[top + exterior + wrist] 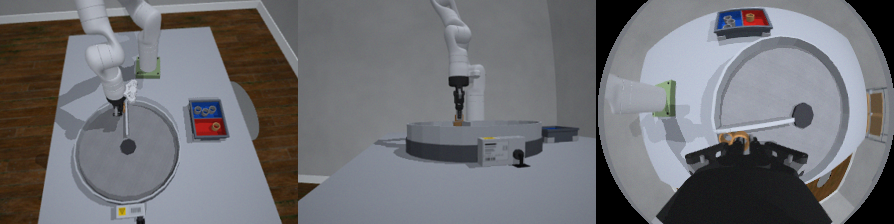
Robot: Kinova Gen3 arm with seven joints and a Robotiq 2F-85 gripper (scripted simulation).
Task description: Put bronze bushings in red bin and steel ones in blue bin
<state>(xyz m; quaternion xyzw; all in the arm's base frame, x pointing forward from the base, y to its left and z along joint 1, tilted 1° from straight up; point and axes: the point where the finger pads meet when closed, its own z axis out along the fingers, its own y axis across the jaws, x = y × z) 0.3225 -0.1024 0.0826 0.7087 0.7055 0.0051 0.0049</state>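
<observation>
My gripper is now 1 cm past the bin, 38 cm to the right of it and 8 cm above it. Round my hand: round grey turntable: 14 cm ahead, 4 cm to the left, 5 cm below.
</observation>
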